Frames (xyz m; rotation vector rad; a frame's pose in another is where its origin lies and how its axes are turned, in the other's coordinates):
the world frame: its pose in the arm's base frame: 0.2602 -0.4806 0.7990 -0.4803 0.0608 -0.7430
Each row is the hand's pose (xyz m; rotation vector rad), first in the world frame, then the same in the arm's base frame.
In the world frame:
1: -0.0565 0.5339 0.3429 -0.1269 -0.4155 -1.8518
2: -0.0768 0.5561 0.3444 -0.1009 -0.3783 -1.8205
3: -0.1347 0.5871 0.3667 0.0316 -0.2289 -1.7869
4: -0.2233 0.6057 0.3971 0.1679 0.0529 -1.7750
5: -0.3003 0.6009 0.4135 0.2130 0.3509 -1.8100
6: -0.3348 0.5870 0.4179 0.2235 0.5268 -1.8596
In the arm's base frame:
1: 0.6333 0.0318 0.8624 -0.7453 -0.8467 -2.4227
2: 0.6327 0.0600 0.8517 -0.7062 -0.8058 -2.4041
3: 0.6145 0.1269 0.8513 -0.5089 -0.6872 -2.4111
4: 0.5675 0.2095 0.8600 -0.2495 -0.4420 -2.4696
5: 0.5111 0.2641 0.8680 -0.0668 -0.1612 -2.5727
6: 0.4777 0.2799 0.8741 0.0333 0.0028 -2.6565

